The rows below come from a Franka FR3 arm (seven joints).
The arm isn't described. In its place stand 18 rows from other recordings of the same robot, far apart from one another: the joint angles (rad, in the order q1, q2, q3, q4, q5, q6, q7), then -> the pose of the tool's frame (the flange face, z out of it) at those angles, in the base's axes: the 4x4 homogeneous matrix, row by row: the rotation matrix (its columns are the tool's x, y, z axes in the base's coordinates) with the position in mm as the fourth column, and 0 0 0 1 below.
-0.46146, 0.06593, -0.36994, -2.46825, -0.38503, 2.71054, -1.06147 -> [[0.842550 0.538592 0.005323 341.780], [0.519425 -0.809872 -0.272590 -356.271], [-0.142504 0.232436 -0.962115 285.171], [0 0 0 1]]
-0.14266, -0.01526, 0.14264, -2.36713, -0.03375, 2.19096, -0.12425 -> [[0.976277 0.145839 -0.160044 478.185], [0.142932 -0.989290 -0.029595 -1.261], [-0.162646 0.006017 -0.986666 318.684], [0 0 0 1]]
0.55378, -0.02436, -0.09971, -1.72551, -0.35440, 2.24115, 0.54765 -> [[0.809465 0.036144 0.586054 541.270], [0.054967 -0.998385 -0.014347 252.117], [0.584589 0.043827 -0.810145 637.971], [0 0 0 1]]
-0.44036, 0.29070, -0.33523, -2.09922, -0.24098, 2.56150, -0.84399 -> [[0.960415 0.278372 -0.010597 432.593], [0.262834 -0.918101 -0.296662 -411.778], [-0.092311 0.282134 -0.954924 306.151], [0 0 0 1]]
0.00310, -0.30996, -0.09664, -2.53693, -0.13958, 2.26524, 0.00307 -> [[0.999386 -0.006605 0.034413 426.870], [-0.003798 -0.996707 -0.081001 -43.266], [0.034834 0.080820 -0.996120 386.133], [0 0 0 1]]
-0.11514, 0.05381, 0.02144, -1.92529, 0.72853, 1.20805, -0.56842 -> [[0.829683 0.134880 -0.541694 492.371], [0.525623 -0.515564 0.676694 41.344], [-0.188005 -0.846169 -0.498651 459.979], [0 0 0 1]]
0.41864, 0.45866, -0.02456, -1.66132, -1.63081, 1.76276, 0.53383 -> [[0.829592 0.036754 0.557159 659.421], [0.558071 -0.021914 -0.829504 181.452], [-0.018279 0.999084 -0.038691 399.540], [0 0 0 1]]
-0.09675, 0.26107, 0.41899, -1.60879, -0.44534, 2.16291, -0.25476 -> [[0.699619 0.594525 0.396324 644.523], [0.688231 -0.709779 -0.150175 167.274], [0.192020 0.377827 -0.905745 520.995], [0 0 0 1]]
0.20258, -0.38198, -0.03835, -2.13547, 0.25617, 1.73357, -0.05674 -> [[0.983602 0.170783 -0.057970 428.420], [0.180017 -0.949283 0.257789 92.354], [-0.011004 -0.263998 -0.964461 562.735], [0 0 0 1]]
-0.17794, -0.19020, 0.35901, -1.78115, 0.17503, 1.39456, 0.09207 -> [[0.971919 0.078690 -0.221769 461.504], [0.096249 -0.992928 0.069495 121.501], [-0.214732 -0.088889 -0.972620 605.747], [0 0 0 1]]
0.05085, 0.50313, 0.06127, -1.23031, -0.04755, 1.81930, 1.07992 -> [[0.565328 -0.820160 0.087987 710.672], [-0.822952 -0.568060 -0.007530 65.960], [0.056158 -0.068152 -0.996093 490.707], [0 0 0 1]]
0.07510, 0.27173, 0.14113, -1.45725, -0.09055, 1.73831, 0.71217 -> [[0.883382 -0.468087 0.023041 634.005], [-0.466705 -0.883124 -0.047728 119.792], [0.042689 0.031409 -0.998595 531.644], [0 0 0 1]]
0.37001, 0.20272, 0.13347, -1.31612, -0.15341, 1.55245, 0.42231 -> [[0.993532 0.067806 0.091085 550.870], [0.076370 -0.992630 -0.094090 273.620], [0.084033 0.100437 -0.991388 626.070], [0 0 0 1]]
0.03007, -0.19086, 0.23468, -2.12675, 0.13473, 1.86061, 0.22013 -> [[0.995306 -0.007943 -0.096456 468.996], [-0.001934 -0.998060 0.062229 142.713], [-0.096763 -0.061750 -0.993390 483.105], [0 0 0 1]]
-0.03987, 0.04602, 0.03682, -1.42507, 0.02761, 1.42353, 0.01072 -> [[0.998812 -0.011046 -0.047459 553.635], [-0.009670 -0.999528 0.029145 1.024], [-0.047758 -0.028652 -0.998448 654.189], [0 0 0 1]]
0.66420, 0.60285, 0.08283, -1.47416, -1.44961, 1.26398, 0.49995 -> [[0.918019 0.028212 0.395531 578.252], [0.395321 0.012908 -0.918452 344.689], [-0.031017 0.999519 0.000697 388.885], [0 0 0 1]]
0.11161, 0.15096, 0.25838, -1.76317, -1.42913, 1.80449, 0.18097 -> [[0.834245 0.223775 0.503944 608.791], [0.540006 -0.146787 -0.828762 137.061], [-0.111484 0.963524 -0.243296 532.847], [0 0 0 1]]
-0.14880, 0.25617, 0.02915, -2.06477, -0.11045, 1.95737, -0.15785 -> [[0.927143 0.101958 -0.360570 536.761], [0.089075 -0.994655 -0.052217 -72.015], [-0.363966 0.016295 -0.931270 285.349], [0 0 0 1]]
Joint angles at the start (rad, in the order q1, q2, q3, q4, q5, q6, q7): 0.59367 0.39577 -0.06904 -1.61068 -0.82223 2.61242 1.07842
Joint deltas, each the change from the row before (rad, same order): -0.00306 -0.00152 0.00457 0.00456 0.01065 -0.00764 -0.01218; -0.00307 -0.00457 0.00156 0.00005 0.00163 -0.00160 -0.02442; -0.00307 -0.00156 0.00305 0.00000 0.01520 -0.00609 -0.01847; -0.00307 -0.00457 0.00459 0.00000 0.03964 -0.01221 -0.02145; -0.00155 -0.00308 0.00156 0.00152 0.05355 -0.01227 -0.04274; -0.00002 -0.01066 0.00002 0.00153 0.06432 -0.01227 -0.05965; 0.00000 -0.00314 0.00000 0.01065 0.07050 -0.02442 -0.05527; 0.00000 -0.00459 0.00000 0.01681 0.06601 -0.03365 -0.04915; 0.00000 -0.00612 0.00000 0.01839 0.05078 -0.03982 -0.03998
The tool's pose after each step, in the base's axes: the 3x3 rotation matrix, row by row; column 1 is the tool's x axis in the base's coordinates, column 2 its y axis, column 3 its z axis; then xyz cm. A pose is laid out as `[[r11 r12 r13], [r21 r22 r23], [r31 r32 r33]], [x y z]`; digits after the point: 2 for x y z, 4 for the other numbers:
[[0.6674 0.0333 0.7440], [0.0638 -0.9979 -0.0125], [0.7420 0.0559 -0.6681]], [60.41 37.62 46.43]
[[0.6651 0.0461 0.7453], [0.0834 -0.9964 -0.0128], [0.7421 0.0707 -0.6666]], [60.43 37.46 46.74]
[[0.6717 0.0485 0.7392], [0.0872 -0.9961 -0.0138], [0.7357 0.0737 -0.6733]], [60.47 37.35 46.82]
[[0.6877 0.0416 0.7248], [0.0725 -0.9973 -0.0115], [0.7224 0.0605 -0.6888]], [60.47 37.22 47.07]
[[0.7071 0.0436 0.7058], [0.0675 -0.9977 -0.0060], [0.7039 0.0519 -0.7084]], [60.55 37.03 47.30]
[[0.7243 0.0550 0.6872], [0.0686 -0.9976 0.0075], [0.6860 0.0418 -0.7264]], [60.52 36.79 48.07]
[[0.7475 0.0569 0.6618], [0.0614 -0.9980 0.0165], [0.6614 0.0283 -0.7495]], [60.67 36.57 48.63]
[[0.7690 0.0546 0.6369], [0.0510 -0.9984 0.0239], [0.6372 0.0141 -0.7706]], [60.81 36.33 49.47]
[[0.7873 0.0510 0.6145], [0.0445 -0.9987 0.0260], [0.6150 0.0069 -0.7885]], [60.89 36.07 50.41]

